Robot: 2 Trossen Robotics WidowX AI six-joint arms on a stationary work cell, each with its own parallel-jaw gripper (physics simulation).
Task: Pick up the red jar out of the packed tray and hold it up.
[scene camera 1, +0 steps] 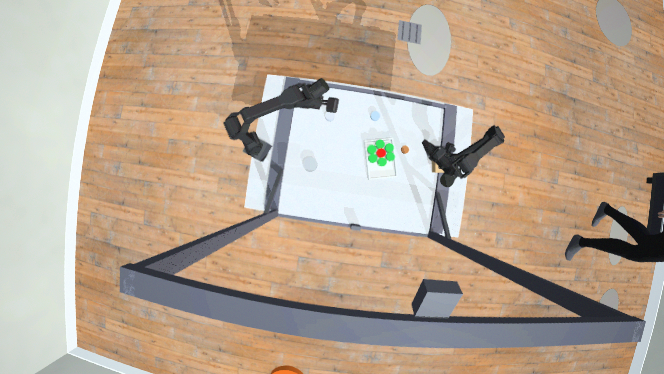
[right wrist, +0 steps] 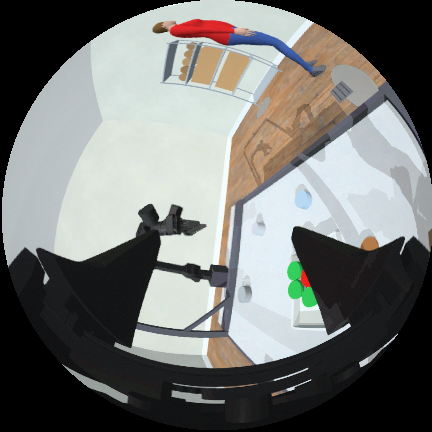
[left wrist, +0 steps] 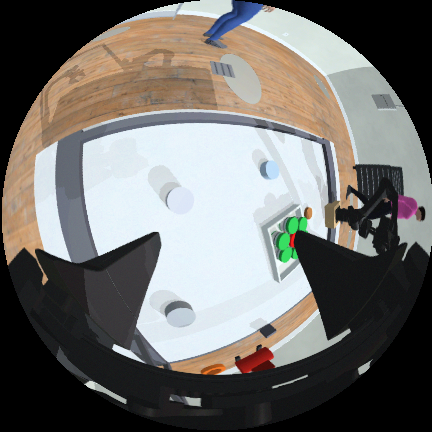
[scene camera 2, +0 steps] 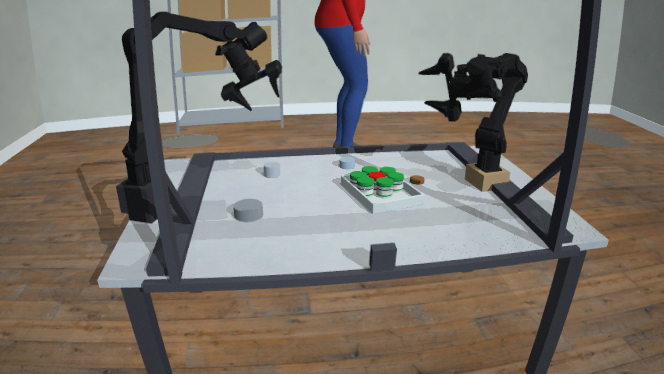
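Seen in the pictures: left gripper, fingertip midpoint: (scene camera 1: 326,106) (right wrist: 202,223) (left wrist: 229,238) (scene camera 2: 265,103); right gripper, fingertip midpoint: (scene camera 1: 422,140) (right wrist: 227,235) (left wrist: 377,225) (scene camera 2: 421,87); left arm's base, origin of the base link: (scene camera 1: 254,147) (right wrist: 210,274) (scene camera 2: 141,180); right arm's base, origin of the base link: (left wrist: 337,213) (scene camera 2: 488,168).
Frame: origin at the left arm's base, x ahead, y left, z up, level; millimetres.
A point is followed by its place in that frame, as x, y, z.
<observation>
The red-lidded jar (scene camera 1: 381,153) @(582, 286, -48) (scene camera 2: 377,175) @(583, 281, -47) (left wrist: 293,240) (right wrist: 306,278) @(579, 282, -47) stands in the middle of a close ring of several green-lidded jars in the white tray (scene camera 1: 382,171) @(638, 213, -92) (scene camera 2: 395,204) @(646, 172, -80) (left wrist: 270,255) @(527, 229, -83) (right wrist: 307,322) @(617, 167, -92). A finger partly hides it in both wrist views. My left gripper (scene camera 2: 264,102) @(245, 318, 135) (left wrist: 229,238) @(245, 318, 135) is open and empty, high above the table, to the left of the tray and pointing down. My right gripper (scene camera 2: 423,88) @(690, 376, 192) (right wrist: 227,235) @(690, 376, 192) is open and empty, high above the table's right side, pointing sideways toward the left of the picture.
A brown disc (scene camera 1: 405,149) @(693, 380, -84) (scene camera 2: 417,179) @(693, 368, -84) lies right of the tray. A light blue cylinder (scene camera 1: 375,116) @(464, 455, -72) (scene camera 2: 347,163) @(468, 435, -76) stands behind it. A pale cylinder (scene camera 2: 272,170) @(260, 314, -71) (left wrist: 180,200) @(250, 336, -61) and a wider grey one (scene camera 2: 248,210) @(298, 29, -66) (left wrist: 180,315) @(282, 69, -66) stand to the left. Frame posts rise at the table's sides.
</observation>
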